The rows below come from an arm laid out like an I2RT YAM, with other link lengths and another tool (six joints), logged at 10 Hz.
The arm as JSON. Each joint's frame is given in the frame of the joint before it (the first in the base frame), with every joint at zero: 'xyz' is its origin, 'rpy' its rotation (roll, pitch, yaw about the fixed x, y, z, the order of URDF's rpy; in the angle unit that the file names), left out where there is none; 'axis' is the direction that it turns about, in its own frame. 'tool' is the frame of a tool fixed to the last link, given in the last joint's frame.
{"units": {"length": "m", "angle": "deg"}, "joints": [
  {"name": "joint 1", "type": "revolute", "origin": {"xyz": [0.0, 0.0, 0.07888], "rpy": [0.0, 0.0, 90.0]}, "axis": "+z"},
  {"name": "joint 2", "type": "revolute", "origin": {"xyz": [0.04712, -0.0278, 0.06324], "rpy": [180.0, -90.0, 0.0]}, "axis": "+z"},
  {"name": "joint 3", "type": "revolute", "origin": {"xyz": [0.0, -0.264, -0.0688], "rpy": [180.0, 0.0, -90.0]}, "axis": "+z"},
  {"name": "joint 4", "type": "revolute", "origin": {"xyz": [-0.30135, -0.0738, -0.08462], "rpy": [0.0, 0.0, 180.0]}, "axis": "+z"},
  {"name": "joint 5", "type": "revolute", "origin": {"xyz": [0.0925, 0.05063, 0.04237], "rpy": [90.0, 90.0, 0.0]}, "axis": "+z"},
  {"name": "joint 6", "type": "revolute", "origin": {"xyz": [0.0, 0.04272, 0.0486], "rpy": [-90.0, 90.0, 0.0]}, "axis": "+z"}
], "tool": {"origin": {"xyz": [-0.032, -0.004, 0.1], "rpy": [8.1, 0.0, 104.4]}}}
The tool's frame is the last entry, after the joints.
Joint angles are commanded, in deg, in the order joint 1, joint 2, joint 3, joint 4, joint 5, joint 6. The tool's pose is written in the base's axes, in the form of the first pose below.
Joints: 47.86 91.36 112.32 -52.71 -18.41 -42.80
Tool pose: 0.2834 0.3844 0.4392 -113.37 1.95 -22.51
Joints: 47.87 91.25 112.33 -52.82 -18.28 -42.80
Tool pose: 0.2830 0.3837 0.4397 -113.40 2.00 -22.63
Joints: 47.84 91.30 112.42 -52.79 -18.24 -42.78
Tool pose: 0.2835 0.3837 0.4401 -113.35 2.05 -22.72
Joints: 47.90 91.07 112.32 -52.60 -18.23 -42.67
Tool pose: 0.2826 0.3835 0.4417 -113.06 2.03 -22.83
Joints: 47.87 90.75 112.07 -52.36 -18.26 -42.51
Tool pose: 0.2821 0.3827 0.4430 -112.77 2.12 -22.92
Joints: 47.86 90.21 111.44 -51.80 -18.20 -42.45
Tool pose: 0.2815 0.3818 0.4442 -112.37 2.09 -23.23
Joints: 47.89 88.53 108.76 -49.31 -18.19 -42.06
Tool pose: 0.2804 0.3812 0.4445 -111.02 2.06 -23.90
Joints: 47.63 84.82 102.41 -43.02 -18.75 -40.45
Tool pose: 0.2793 0.3799 0.4438 -107.49 2.59 -24.76
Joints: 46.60 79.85 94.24 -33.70 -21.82 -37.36
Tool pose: 0.2765 0.3776 0.4476 -101.11 2.83 -24.24
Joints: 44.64 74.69 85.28 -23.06 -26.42 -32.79
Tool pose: 0.2742 0.3714 0.4494 -94.00 3.33 -22.36
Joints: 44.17 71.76 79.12 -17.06 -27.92 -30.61
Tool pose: 0.2708 0.3690 0.4397 -91.27 3.53 -21.43
